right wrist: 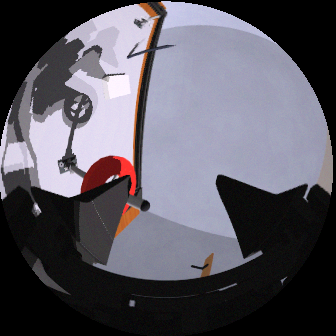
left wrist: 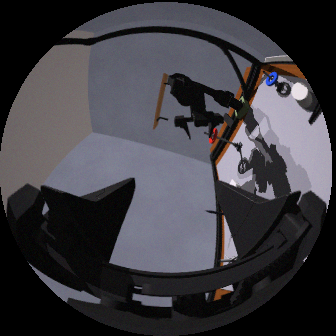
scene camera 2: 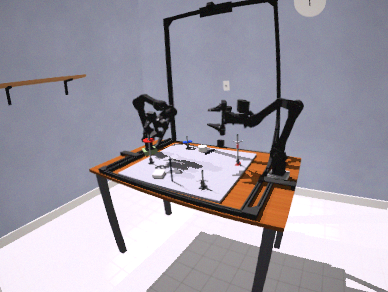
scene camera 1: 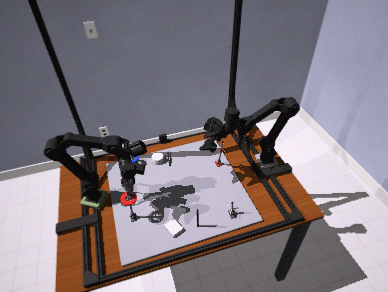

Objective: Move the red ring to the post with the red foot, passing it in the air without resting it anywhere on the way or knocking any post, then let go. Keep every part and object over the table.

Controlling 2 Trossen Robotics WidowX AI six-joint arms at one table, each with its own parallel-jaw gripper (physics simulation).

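Places are measured from the left arm's base along level axes (x ahead, y left, z up), in metres.
Pixels of known places: left gripper, fingertip midpoint: [left wrist: 176,183] [scene camera 2: 206,117] [scene camera 1: 201,143]; right gripper, fingertip midpoint: [right wrist: 174,179] [left wrist: 199,137] [scene camera 2: 147,133] [scene camera 1: 132,194]; left arm's base at its link origin: [scene camera 2: 278,172] [scene camera 1: 266,159]; right arm's base at its link origin: [left wrist: 238,105] [scene camera 1: 93,196].
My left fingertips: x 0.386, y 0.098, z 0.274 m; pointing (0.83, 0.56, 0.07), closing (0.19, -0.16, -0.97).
Note:
For each thing: its top centre in the pictures, then the offset to it from my left fingertips. "spot": a spot on its surface instead.
- red ring at its top centre: [right wrist: 115,192] [left wrist: 211,134] [scene camera 1: 128,197] [scene camera 2: 148,139] dz -0.137, dx +0.350, dy +0.135 m
- dark post at a spot on its surface: [scene camera 2: 150,153] spot: dz -0.228, dx +0.349, dy +0.135 m
- post with the red foot, surface spot: [scene camera 1: 218,163] [scene camera 2: 236,162] spot: dz -0.277, dx -0.116, dy -0.120 m
- blue ring at its top centre: [left wrist: 269,76] [scene camera 1: 132,157] [scene camera 2: 187,140] dz -0.238, dx +0.348, dy -0.216 m
- white round block at its top centre: [scene camera 1: 157,156] [scene camera 2: 202,146] dz -0.259, dx +0.212, dy -0.221 m
- white box at its top centre: [right wrist: 119,85] [scene camera 1: 173,226] [scene camera 2: 158,172] dz -0.274, dx +0.173, dy +0.228 m
- thin black post at its top centre: [scene camera 1: 197,208] [scene camera 2: 169,155] dz -0.154, dx +0.062, dy +0.235 m
The red ring [scene camera 1: 128,203] [scene camera 2: 148,140] [left wrist: 211,139] [right wrist: 100,172] sits high on a dark post [scene camera 2: 150,153] at the left of the mat. My right gripper [right wrist: 174,179] is open and empty, close to the ring. In the right wrist view one finger partly hides the ring, and the post's tip shows just beside that finger. Whether they touch, I cannot tell. The post with the red foot [scene camera 1: 218,163] [scene camera 2: 238,163] stands upright without a ring at the mat's right side. My left gripper [scene camera 2: 209,117] [left wrist: 176,183] is open and empty, raised near that post, higher than its top.
A blue ring [scene camera 1: 135,159] [scene camera 2: 187,142] [left wrist: 271,78] and a white round block [scene camera 1: 158,158] [scene camera 2: 202,148] [left wrist: 300,91] are at the back. A white box [scene camera 1: 174,228] [scene camera 2: 158,173] [right wrist: 119,86], a thin black post [scene camera 1: 197,218] [scene camera 2: 171,170] and a small stand [scene camera 1: 233,212] [scene camera 2: 203,181] are nearer the front.

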